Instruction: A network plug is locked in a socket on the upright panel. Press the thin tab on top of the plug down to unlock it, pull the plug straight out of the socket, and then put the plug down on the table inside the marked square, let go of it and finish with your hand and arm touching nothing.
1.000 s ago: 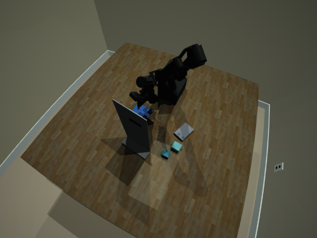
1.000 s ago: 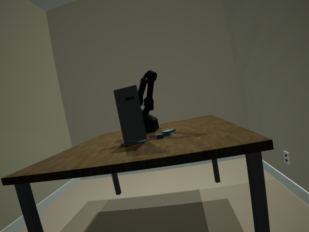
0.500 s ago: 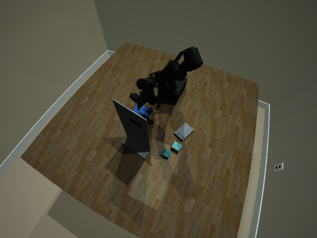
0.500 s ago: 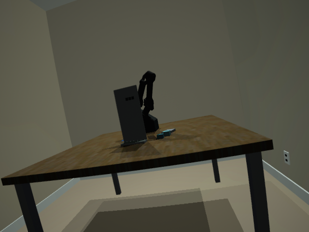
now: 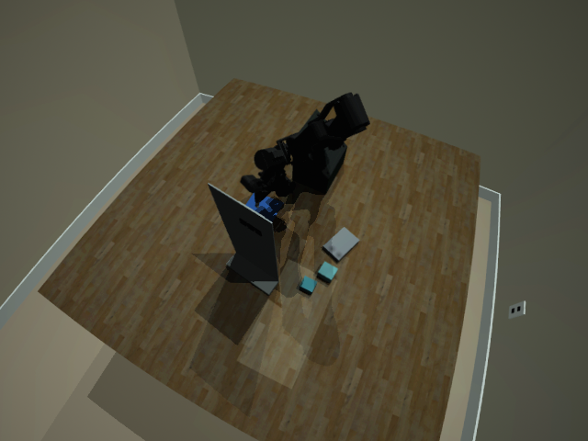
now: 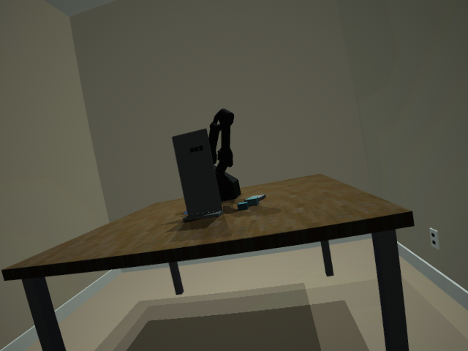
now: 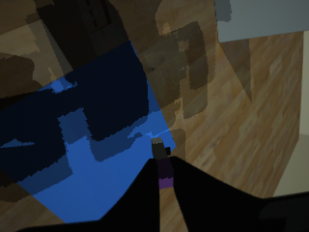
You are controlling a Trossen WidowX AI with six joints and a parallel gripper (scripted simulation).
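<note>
Right now the blue marked square is 1 cm behind my gripper tip and 6 cm below it. The rest, counted from my gripper tip: upright panel (20 cm ahead, 10 cm to the left, 11 cm above); then flat grey tile (1 cm ahead, 31 cm to the left, 5 cm below); then network plug (right at my gripper tip).
</note>
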